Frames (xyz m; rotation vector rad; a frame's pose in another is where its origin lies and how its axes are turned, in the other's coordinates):
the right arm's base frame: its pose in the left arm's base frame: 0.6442 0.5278 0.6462 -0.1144 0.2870 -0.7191
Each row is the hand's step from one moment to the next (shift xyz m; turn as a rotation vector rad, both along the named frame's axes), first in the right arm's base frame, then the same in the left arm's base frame.
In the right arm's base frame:
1: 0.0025 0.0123 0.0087 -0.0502 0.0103 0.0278
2: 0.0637 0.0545 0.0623 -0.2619 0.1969 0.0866
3: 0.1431 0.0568 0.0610 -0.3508 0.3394 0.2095
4: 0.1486 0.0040 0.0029 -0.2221 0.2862 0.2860
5: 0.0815 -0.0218 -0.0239 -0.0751 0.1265 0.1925
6: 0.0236 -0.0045 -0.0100 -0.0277 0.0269 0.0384
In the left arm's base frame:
1: 0.0122 0.0076 0.0053 -0.0211 0.0412 0.0355
2: 0.0986 -0.0012 0.0345 -0.0370 0.3215 0.1006
3: 0.1564 -0.0521 0.0154 0.0261 0.4877 0.2088
4: 0.1097 -0.0956 -0.0307 0.1072 0.3629 0.2642
5: 0.0374 -0.0705 -0.0363 0.0836 0.1454 0.1748
6: 0.0111 -0.0191 -0.0138 0.0086 0.0387 0.0373

